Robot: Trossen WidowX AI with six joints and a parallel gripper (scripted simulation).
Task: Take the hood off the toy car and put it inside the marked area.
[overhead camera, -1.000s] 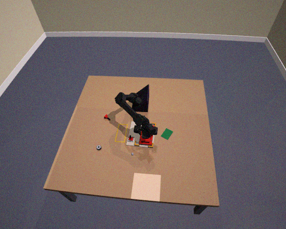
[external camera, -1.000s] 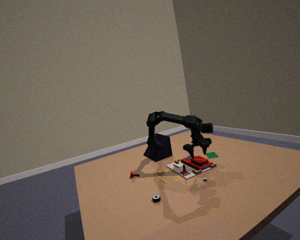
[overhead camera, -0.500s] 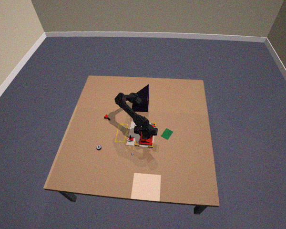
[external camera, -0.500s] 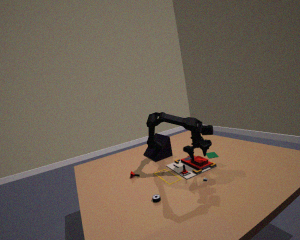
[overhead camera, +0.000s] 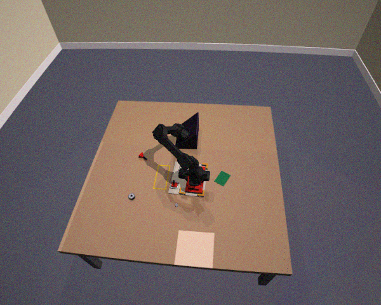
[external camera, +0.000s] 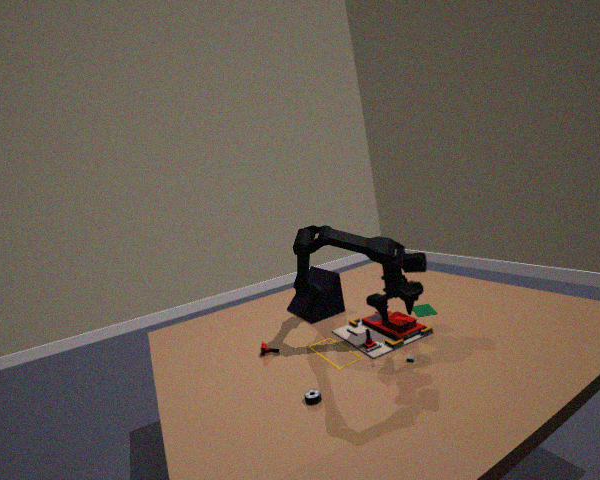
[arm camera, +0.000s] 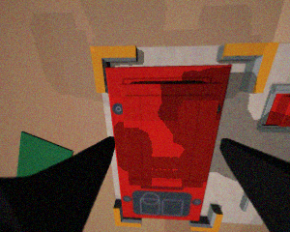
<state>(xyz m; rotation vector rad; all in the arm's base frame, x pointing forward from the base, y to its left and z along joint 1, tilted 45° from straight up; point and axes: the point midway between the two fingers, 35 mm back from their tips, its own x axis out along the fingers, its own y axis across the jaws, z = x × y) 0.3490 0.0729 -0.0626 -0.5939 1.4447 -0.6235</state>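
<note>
The red hood is 1 cm below my gripper tip. Round my gripper tip: green patch: 18 cm to the left, 7 cm behind, 5 cm below; wheel: 39 cm to the right, 12 cm ahead, 4 cm below.
</note>
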